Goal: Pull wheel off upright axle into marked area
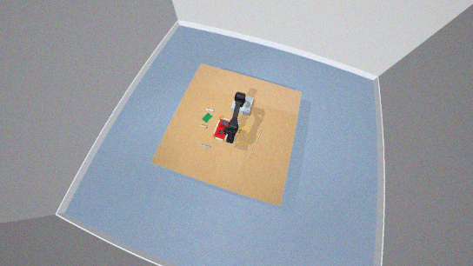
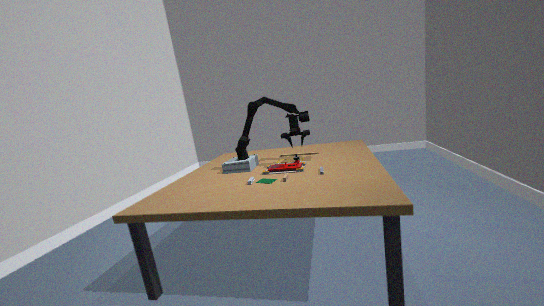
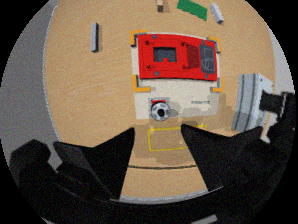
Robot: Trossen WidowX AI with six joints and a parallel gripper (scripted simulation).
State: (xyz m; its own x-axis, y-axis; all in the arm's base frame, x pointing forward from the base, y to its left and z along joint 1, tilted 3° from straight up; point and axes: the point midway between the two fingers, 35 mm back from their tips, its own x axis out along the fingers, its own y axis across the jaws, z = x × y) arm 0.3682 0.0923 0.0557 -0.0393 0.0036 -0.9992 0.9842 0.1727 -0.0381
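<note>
Now: gripper tip 1 cm past the wheel, 1 cm to the left of it and 7 cm above it. Also, from my gripper tip: green plate 9 cm behind, 35 cm to the right, 11 cm below; long thin rod 7 cm behind, 23 cm to the left, 11 cm below.
</note>
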